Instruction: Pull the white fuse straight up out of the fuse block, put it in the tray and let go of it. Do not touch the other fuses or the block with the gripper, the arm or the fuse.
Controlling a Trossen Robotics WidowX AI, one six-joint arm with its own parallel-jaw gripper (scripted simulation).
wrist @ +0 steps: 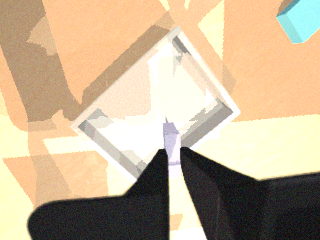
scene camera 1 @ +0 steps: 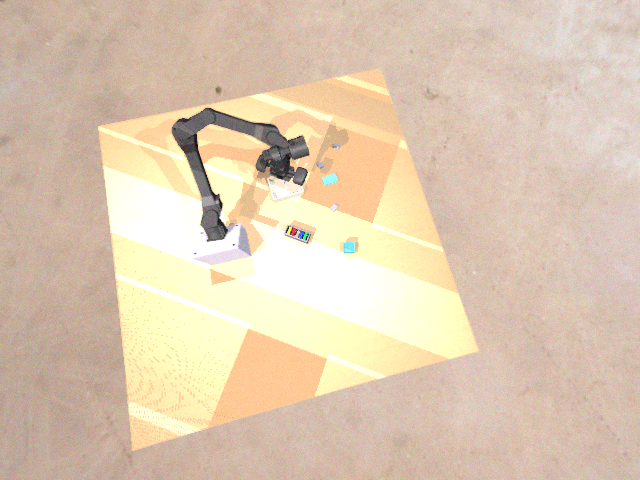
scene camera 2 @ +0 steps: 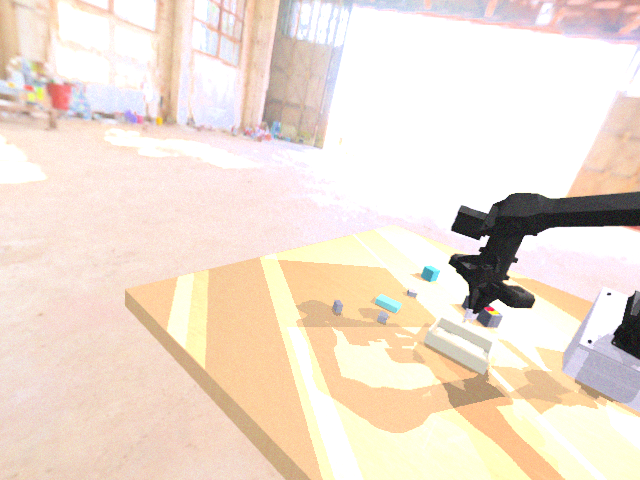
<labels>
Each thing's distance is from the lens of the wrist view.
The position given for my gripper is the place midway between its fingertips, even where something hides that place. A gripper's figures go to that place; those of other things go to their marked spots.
my gripper point(wrist: 172, 154): 0.12 m
white fuse point(wrist: 171, 136): 0.10 m
</labels>
